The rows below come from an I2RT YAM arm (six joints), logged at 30 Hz.
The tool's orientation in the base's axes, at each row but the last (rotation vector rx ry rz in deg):
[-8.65 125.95 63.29]
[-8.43 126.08 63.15]
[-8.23 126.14 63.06]
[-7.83 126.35 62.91]
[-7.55 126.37 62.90]
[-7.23 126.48 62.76]
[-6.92 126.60 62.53]
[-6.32 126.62 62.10]
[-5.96 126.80 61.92]
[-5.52 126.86 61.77]
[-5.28 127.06 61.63]
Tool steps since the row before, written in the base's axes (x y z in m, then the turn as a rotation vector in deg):
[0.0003 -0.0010 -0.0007 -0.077 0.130 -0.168]
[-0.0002 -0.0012 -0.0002 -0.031 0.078 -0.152]
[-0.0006 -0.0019 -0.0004 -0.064 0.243 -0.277]
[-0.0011 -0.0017 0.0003 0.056 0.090 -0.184]
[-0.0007 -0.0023 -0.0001 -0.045 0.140 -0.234]
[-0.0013 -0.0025 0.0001 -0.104 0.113 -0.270]
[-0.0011 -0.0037 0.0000 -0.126 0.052 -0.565]
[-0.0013 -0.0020 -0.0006 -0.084 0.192 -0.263]
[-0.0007 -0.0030 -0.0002 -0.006 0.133 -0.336]
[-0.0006 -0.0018 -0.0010 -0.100 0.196 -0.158]
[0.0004 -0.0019 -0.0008 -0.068 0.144 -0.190]
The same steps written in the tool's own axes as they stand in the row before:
[0.0000 -0.0012 -0.0003 0.185 -0.001 0.129]
[0.0001 -0.0008 -0.0009 0.131 -0.041 0.107]
[0.0004 -0.0013 -0.0016 0.263 -0.007 0.266]
[0.0004 -0.0005 -0.0020 0.084 -0.087 0.174]
[0.0002 -0.0013 -0.0020 0.202 -0.052 0.181]
[0.0005 -0.0011 -0.0026 0.265 -0.072 0.146]
[0.0001 -0.0020 -0.0033 0.446 -0.303 0.217]
[0.0010 -0.0013 -0.0019 0.262 -0.023 0.210]
[0.0000 -0.0019 -0.0025 0.232 -0.137 0.241]
[0.0007 -0.0017 -0.0012 0.213 0.056 0.158]
[-0.0002 -0.0019 -0.0008 0.196 -0.011 0.152]

